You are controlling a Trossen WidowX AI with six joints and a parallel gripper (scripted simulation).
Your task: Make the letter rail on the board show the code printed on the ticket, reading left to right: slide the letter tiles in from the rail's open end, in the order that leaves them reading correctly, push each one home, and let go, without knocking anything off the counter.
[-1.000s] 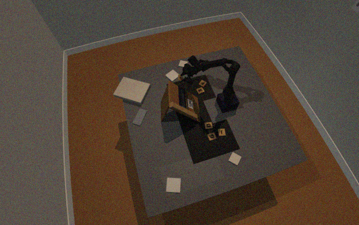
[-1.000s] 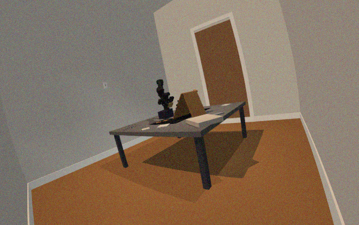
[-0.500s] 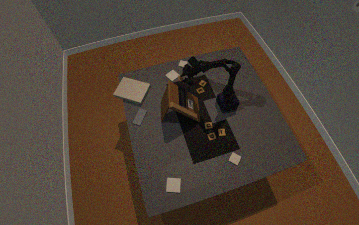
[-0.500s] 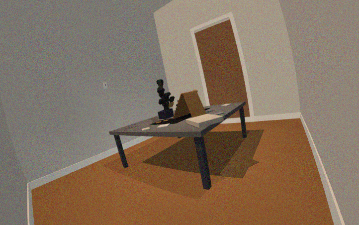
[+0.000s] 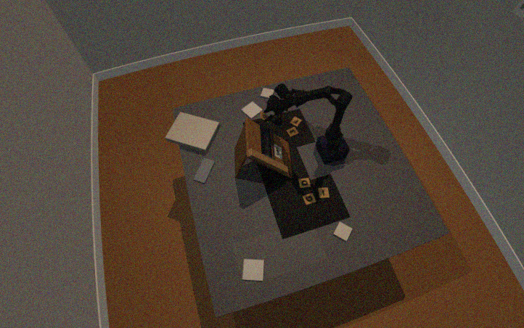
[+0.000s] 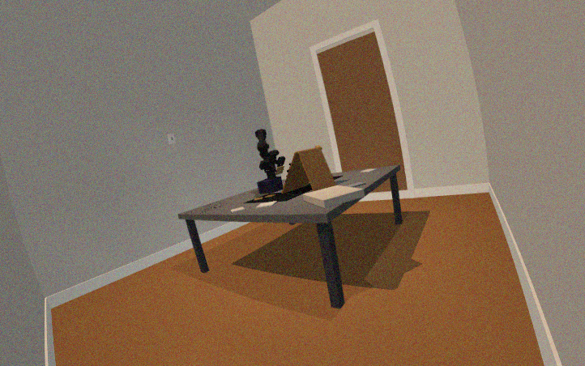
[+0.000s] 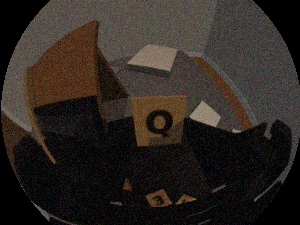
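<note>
My gripper tip is now 190 mm to the right of the white ticket, 80 mm above it and 10 mm past it. Round my gripper tip: black mat: 270 mm to the left, 170 mm below, 110 mm behind; then grey slab: 410 mm ahead, 170 mm below, 120 mm to the left; then letter tile: 220 mm behind, 170 mm below, 20 mm to the right.
</note>
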